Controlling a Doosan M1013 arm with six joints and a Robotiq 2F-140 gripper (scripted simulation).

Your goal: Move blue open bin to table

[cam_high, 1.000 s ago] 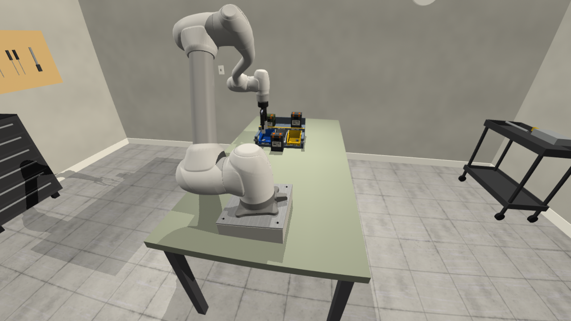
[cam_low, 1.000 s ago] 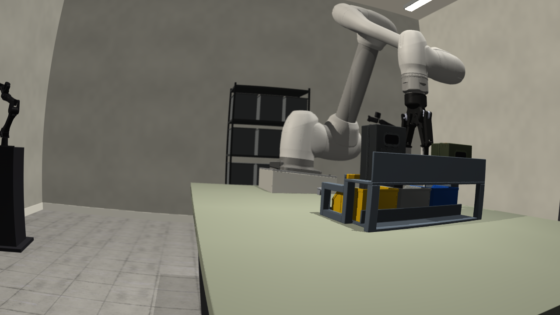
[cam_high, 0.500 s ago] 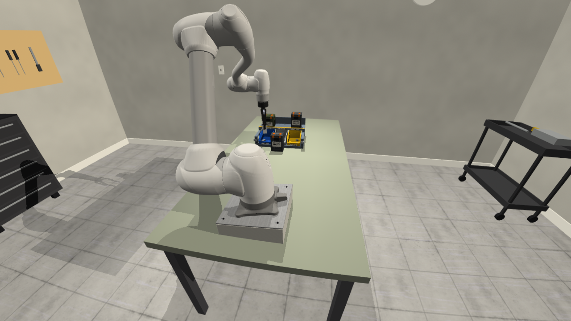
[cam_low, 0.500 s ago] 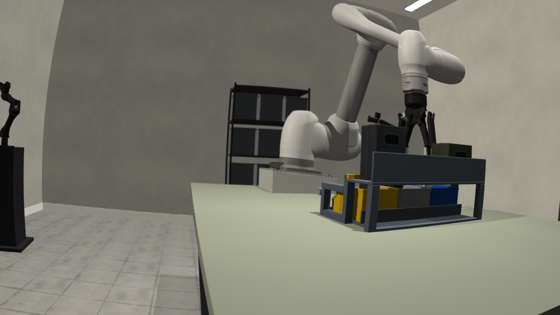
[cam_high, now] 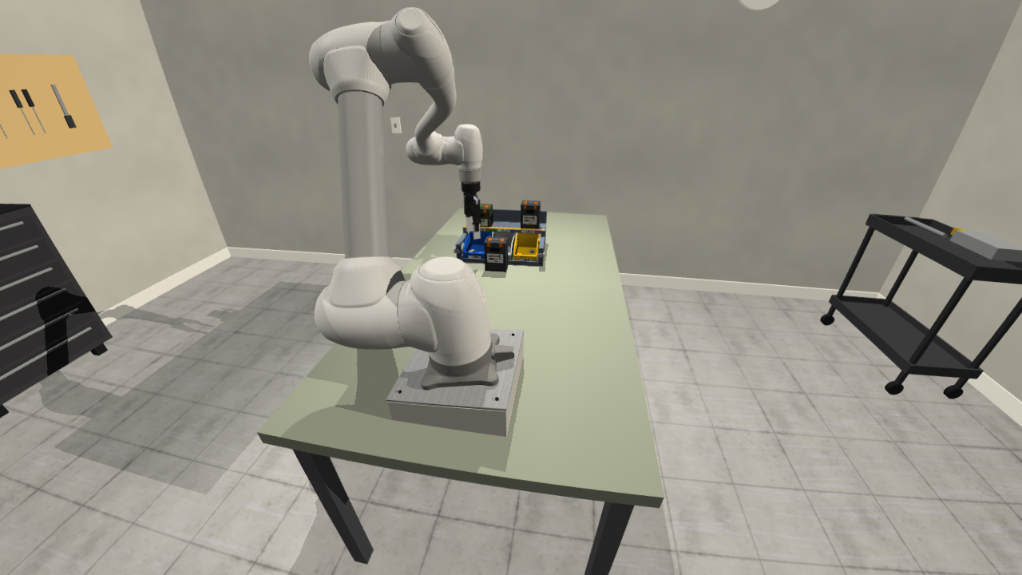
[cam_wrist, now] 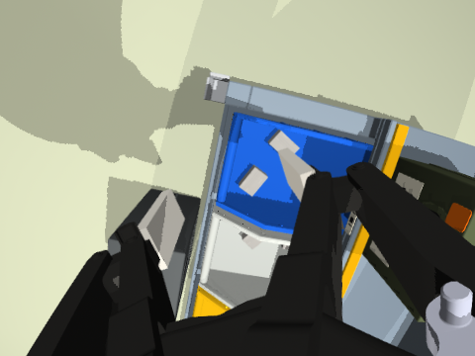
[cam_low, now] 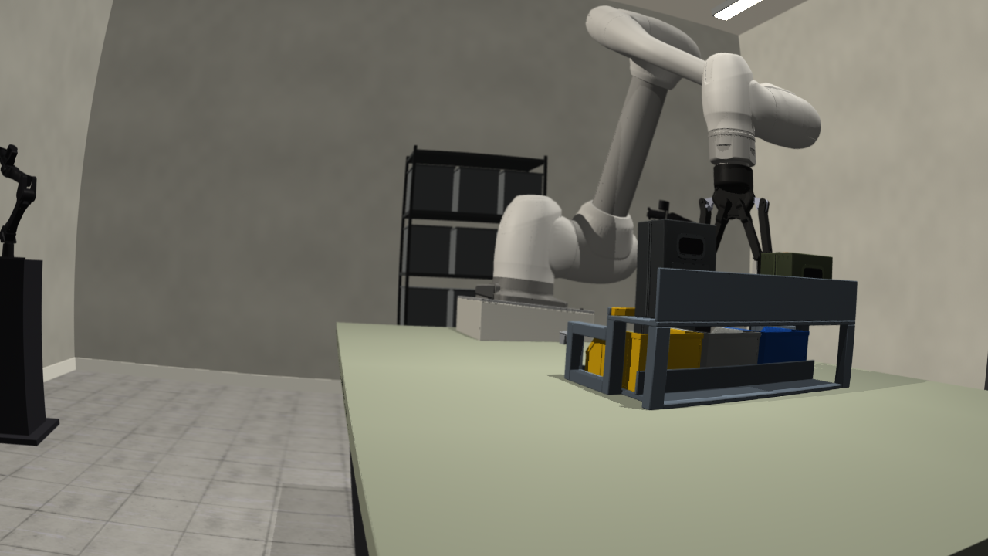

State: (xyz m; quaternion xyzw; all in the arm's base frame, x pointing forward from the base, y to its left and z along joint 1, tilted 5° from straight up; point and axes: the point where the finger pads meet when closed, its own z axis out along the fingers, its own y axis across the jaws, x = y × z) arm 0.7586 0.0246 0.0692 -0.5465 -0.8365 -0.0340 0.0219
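Right now the blue open bin is 110 mm below my hand, 80 mm ahead of it and 10 mm to the right of it. From my hand the other things lie so: yellow bin (230 mm to the right, 110 mm below, 50 mm ahead); grey bin (120 mm to the right, 110 mm below, 60 mm ahead).
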